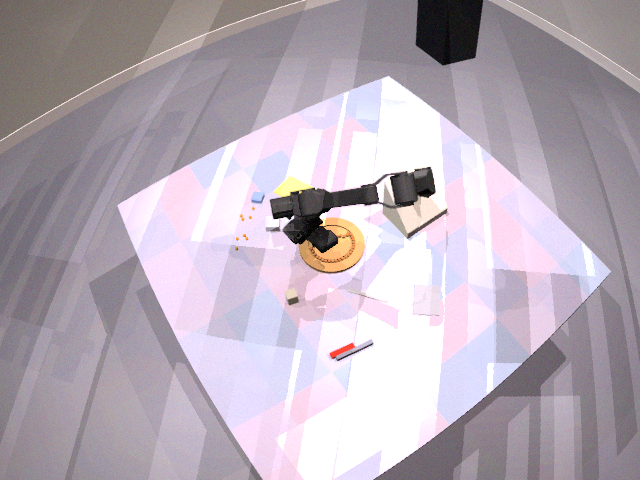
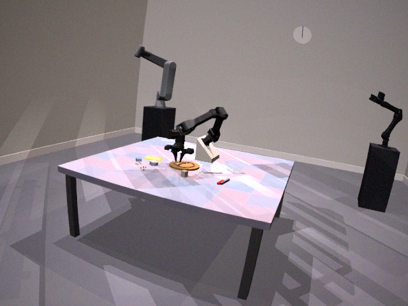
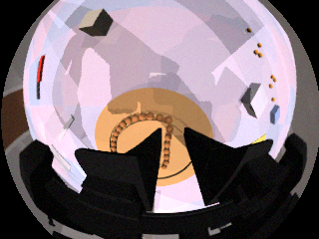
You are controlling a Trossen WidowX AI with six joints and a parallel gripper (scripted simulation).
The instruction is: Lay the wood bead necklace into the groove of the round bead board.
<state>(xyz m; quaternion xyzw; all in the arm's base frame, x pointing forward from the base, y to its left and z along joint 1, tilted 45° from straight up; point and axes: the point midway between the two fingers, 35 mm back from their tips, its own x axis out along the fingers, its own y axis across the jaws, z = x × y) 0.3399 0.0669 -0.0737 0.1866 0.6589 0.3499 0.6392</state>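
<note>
Right now the round bead board is 6 cm behind my gripper tip, 3 cm below it and 2 cm to the left of it. The rest, counted from my gripper tip: cream cube 13 cm to the left, 13 cm ahead, 2 cm below; then white block 14 cm to the right, 7 cm ahead, 2 cm below; then thin rod 22 cm to the left, 7 cm behind, 3 cm below.
</note>
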